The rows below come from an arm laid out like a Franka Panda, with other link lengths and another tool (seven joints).
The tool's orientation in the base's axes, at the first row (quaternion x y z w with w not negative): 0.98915, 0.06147, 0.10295, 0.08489
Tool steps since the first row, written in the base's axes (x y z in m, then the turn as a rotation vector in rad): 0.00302, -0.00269, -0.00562, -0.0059, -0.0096, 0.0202; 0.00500, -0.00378, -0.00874, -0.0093, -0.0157, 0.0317; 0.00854, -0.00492, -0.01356, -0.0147, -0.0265, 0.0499; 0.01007, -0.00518, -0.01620, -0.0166, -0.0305, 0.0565; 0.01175, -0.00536, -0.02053, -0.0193, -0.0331, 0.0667; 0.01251, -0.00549, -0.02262, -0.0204, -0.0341, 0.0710; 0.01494, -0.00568, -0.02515, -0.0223, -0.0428, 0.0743; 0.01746, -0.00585, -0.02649, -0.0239, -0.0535, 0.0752; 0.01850, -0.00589, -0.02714, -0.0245, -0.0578, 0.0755; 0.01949, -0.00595, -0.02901, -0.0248, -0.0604, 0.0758; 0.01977, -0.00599, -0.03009, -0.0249, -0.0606, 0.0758
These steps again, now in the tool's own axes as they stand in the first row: 0.00147, 0.00193, 0.00648, -0.0032, 0.0124, -0.0193; 0.00264, 0.00264, 0.01009, -0.0051, 0.0201, -0.0301; 0.00499, 0.00325, 0.01567, -0.0083, 0.0334, -0.0472; 0.00593, 0.00319, 0.01858, -0.0094, 0.0383, -0.0533; 0.00670, 0.00276, 0.02315, -0.0105, 0.0424, -0.0633; 0.00702, 0.00259, 0.02535, -0.0108, 0.0440, -0.0675; 0.00886, 0.00257, 0.02834, -0.0133, 0.0530, -0.0698; 0.01103, 0.00276, 0.03019, -0.0161, 0.0634, -0.0693; 0.01190, 0.00279, 0.03105, -0.0172, 0.0676, -0.0691; 0.01250, 0.00261, 0.03307, -0.0178, 0.0702, -0.0690; 0.01255, 0.00248, 0.03418, -0.0180, 0.0704, -0.0690
